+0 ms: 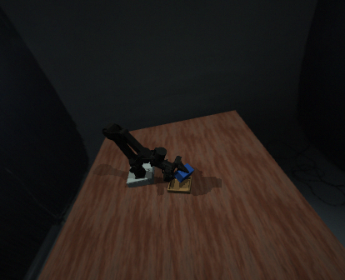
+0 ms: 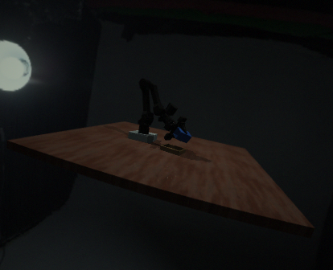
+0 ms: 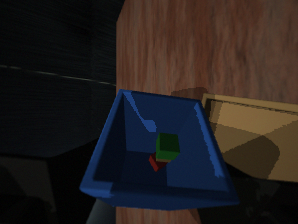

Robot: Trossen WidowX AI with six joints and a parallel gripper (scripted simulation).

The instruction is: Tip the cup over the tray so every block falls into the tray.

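Right now my gripper tip is 3 cm to the right of the blue cup. The rest, counted from my gripper tip: green block: 1 cm to the left, 1 cm below, 1 cm behind.
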